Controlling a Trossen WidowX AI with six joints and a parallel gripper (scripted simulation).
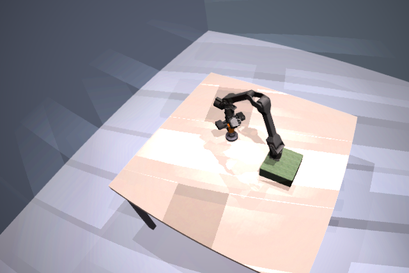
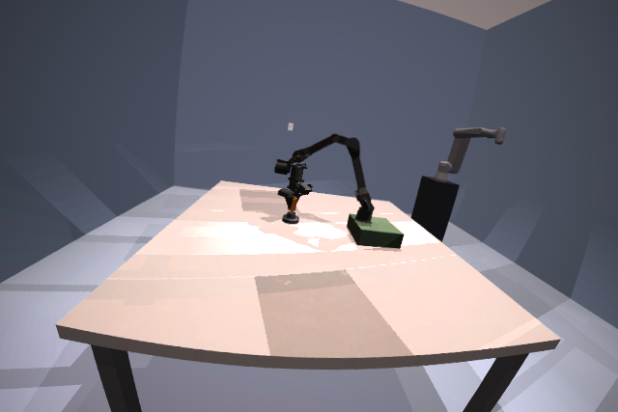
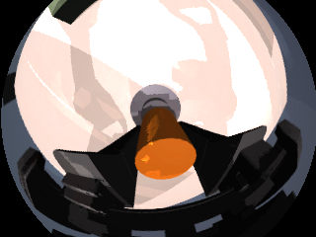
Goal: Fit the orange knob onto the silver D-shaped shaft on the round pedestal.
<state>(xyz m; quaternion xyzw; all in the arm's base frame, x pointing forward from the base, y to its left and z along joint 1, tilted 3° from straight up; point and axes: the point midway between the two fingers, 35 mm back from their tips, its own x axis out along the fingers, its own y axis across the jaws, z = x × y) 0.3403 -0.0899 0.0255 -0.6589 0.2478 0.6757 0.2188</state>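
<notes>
Right now my gripper tip is 30 mm below the orange knob. Also, from my gripper tip: round pedestal: 40 mm below.
</notes>
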